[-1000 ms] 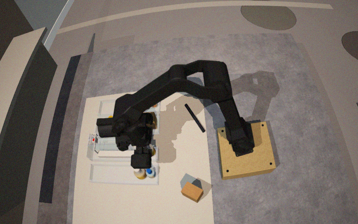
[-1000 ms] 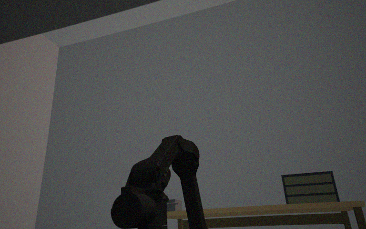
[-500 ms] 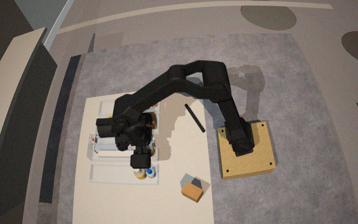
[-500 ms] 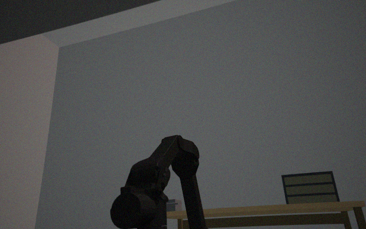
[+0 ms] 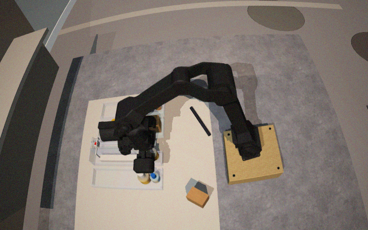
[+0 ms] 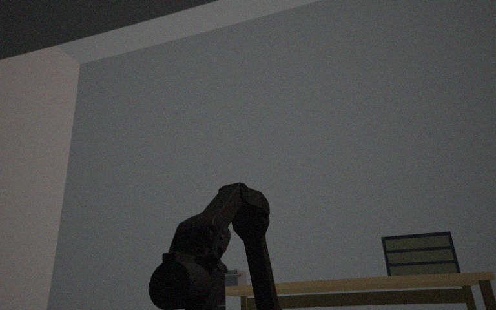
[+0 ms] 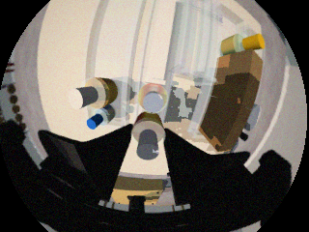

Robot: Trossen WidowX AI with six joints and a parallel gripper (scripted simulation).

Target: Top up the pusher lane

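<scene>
Right now my gripper tip is 130 mm short of the clear lane, 50 mm to the left of it and 40 mm above it. Also, from my gripper tip: black rod (190 mm behind, 120 mm to the right, 50 mm below).
</scene>
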